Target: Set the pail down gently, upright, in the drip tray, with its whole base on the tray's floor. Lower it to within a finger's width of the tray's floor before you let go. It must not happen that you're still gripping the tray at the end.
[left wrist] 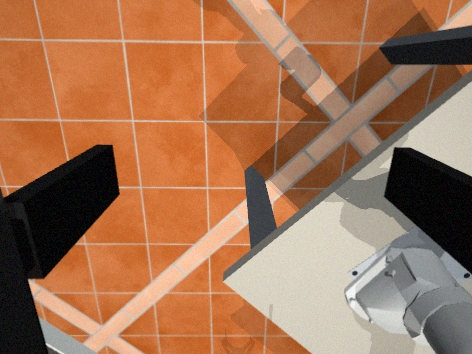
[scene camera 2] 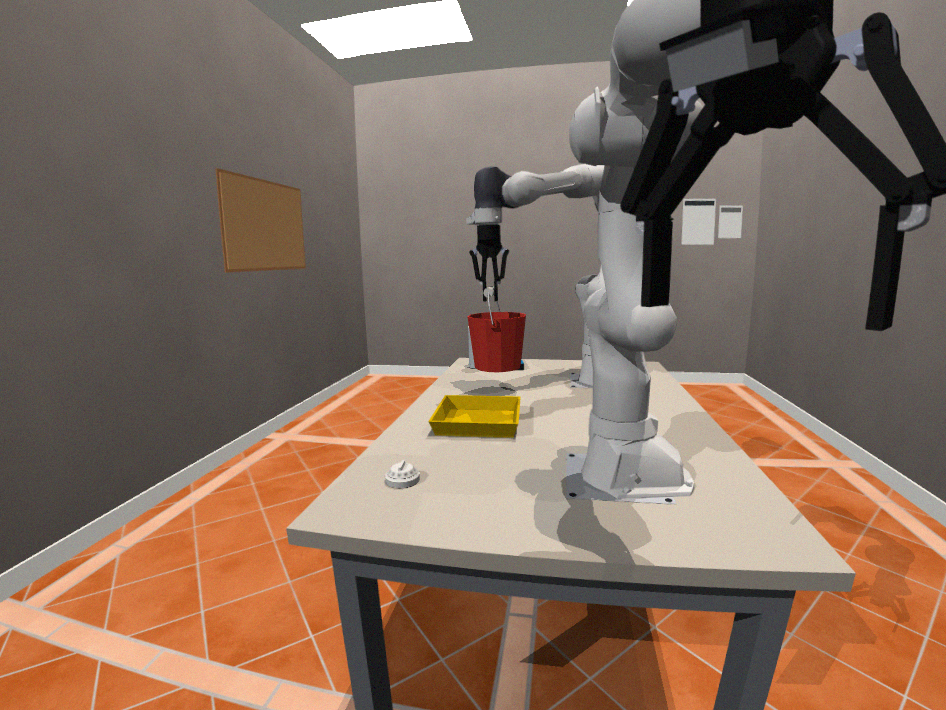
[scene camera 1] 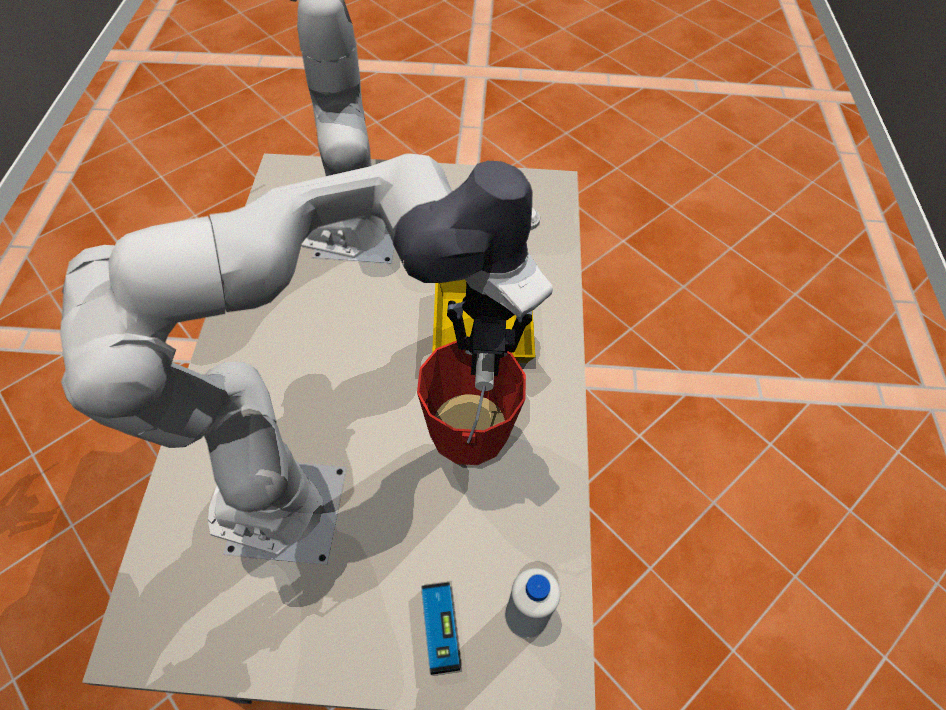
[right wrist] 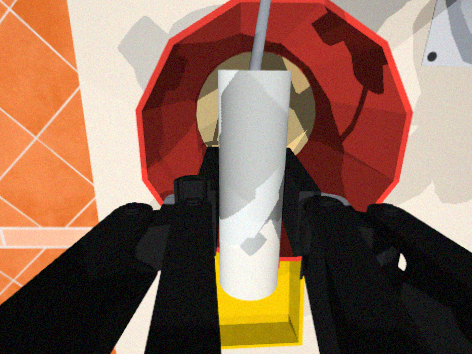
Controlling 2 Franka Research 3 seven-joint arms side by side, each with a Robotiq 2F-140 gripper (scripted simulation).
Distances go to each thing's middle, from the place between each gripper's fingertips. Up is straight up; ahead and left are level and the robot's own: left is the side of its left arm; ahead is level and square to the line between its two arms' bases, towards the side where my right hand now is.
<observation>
Now: the red pail (scene camera 1: 446, 390) 100 mm below my right hand and 10 mm behind it. Round my right hand: white dial timer (scene camera 2: 401, 475) 670 mm to the left, 330 mm below, 70 mm ahead; then yellow drip tray (scene camera 2: 457, 415) 330 mm below, 320 mm to the left, 20 mm behind.
Right now my left hand (scene camera 2: 749, 314) is 45 cm short of the white dial timer, 46 cm to the left of it and 40 cm above it. From my left hand the other things lie so: red pail: 37 cm ahead, 114 cm to the right, 18 cm below; yellow drip tray: 37 cm ahead, 82 cm to the right, 40 cm below.
</observation>
